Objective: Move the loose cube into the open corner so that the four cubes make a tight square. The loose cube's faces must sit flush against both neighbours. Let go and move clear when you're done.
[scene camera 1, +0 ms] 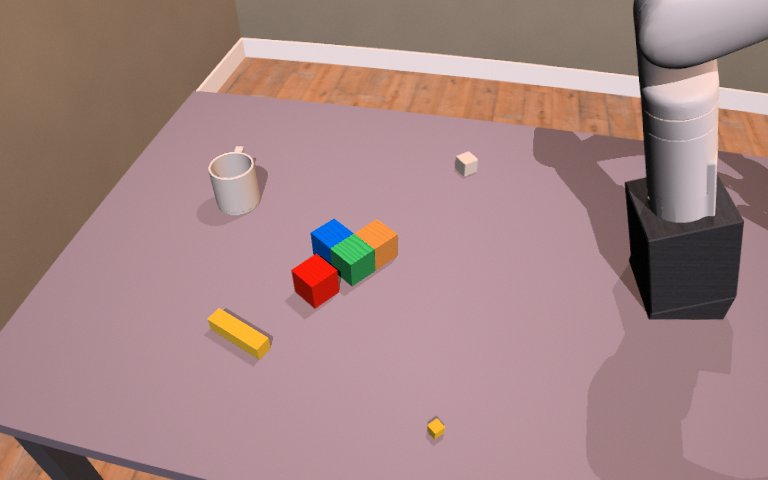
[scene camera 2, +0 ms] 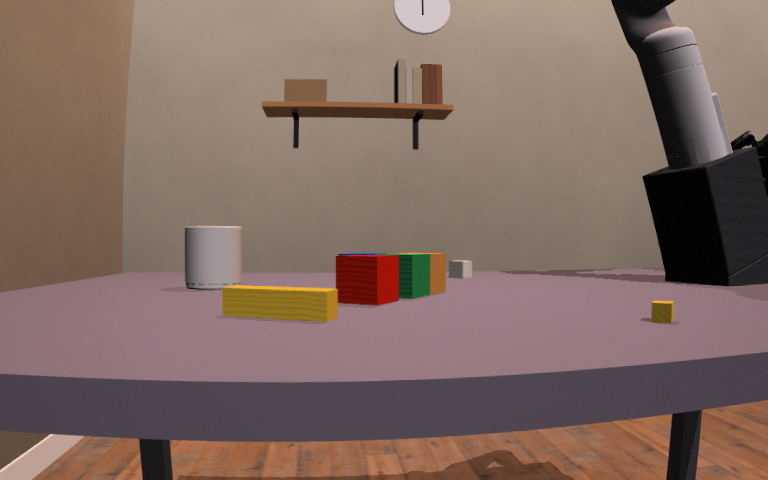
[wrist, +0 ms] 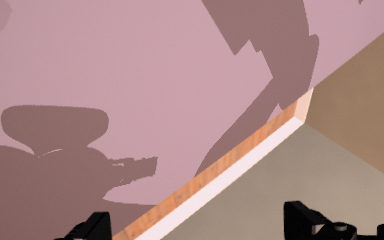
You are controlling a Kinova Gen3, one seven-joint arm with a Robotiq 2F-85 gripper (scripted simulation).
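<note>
Through scene camera 2 I can see a red cube [scene camera 2: 360, 279], and with it a green cube [scene camera 2: 414, 269]. Scene camera 1 gives me the red cube [scene camera 1: 315, 280] and the green cube [scene camera 1: 354, 260] again, and there I also see an orange cube [scene camera 1: 384, 240] and a blue cube [scene camera 1: 328, 235]. In the wrist view the red cube is out of frame, and in the wrist view the orange cube is out of frame as well.
</note>
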